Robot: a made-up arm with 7 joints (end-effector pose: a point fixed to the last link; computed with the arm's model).
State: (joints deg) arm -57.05 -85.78 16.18 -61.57 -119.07 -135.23 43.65
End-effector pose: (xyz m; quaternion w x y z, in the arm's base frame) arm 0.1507 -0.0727 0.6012 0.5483 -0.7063 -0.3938 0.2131
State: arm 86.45 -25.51 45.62 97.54 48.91 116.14 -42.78
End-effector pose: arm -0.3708 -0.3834 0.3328 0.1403 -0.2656 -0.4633 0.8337
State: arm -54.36 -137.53 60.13 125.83 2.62 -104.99 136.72
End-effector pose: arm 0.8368 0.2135 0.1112 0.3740 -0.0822 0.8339 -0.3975
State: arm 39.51 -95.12 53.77 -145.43 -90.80 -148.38 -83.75
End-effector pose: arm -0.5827 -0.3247 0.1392 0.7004 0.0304 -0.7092 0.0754
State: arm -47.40 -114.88 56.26 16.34 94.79 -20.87 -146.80
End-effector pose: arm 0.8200 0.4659 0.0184 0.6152 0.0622 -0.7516 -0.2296
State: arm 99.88 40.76 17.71 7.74 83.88 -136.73 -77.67
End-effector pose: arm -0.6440 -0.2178 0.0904 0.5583 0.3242 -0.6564 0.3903
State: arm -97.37 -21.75 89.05 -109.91 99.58 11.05 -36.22
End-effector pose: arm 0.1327 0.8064 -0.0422 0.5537 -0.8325 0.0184 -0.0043
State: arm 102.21 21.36 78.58 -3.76 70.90 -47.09 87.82
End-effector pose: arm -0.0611 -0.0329 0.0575 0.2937 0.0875 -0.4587 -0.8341
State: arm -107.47 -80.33 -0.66 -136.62 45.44 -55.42 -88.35
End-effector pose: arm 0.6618 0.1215 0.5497 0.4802 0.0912 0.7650 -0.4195
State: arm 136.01 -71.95 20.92 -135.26 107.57 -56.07 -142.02
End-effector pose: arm -0.4792 0.5956 0.8795 0.6780 0.0405 0.7296 0.0794
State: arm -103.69 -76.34 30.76 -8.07 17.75 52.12 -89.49
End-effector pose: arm 0.3091 0.0363 0.0566 0.1196 -0.8274 -0.4976 -0.2314
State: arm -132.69 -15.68 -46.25 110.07 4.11 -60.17 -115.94
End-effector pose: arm 0.0086 0.1443 0.9204 0.5982 -0.0198 0.8009 -0.0192
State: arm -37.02 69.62 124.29 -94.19 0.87 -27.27 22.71
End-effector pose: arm 0.2668 0.1898 0.1580 0.8613 -0.0337 0.0051 -0.5070
